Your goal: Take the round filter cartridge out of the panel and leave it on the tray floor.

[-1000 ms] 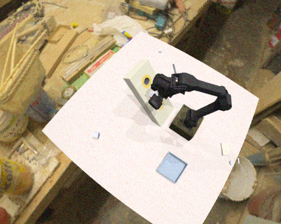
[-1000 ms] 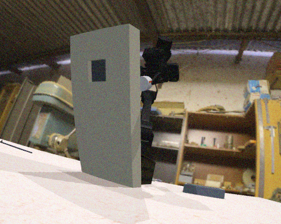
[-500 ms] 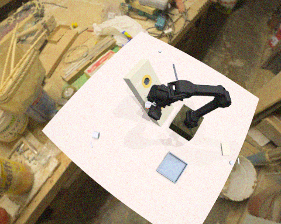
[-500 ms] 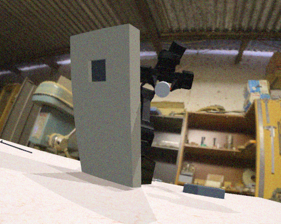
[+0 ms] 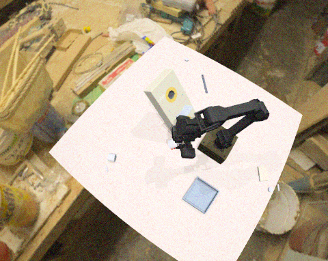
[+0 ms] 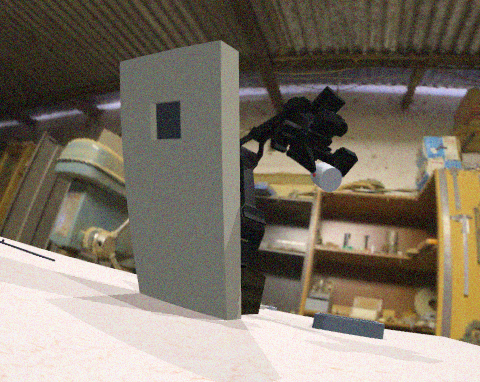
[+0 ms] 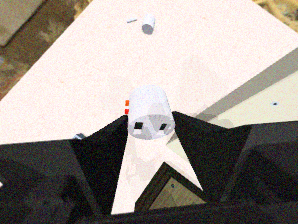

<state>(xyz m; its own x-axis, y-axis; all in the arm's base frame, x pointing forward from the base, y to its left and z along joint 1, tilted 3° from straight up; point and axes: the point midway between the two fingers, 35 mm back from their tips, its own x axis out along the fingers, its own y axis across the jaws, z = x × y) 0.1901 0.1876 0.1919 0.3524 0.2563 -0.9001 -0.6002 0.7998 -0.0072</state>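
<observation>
Now: gripper tip 27 cm above the blue tray, 25 cm past it and 10 cm to the right of it. From my gripper tip the other things lie so: pale card 53 cm behind, 27 cm below, 21 cm to the right; then round white filter cartridge right at my gripper tip; then grey bracket 21 cm to the right, 9 cm below, 6 cm ahead.
</observation>
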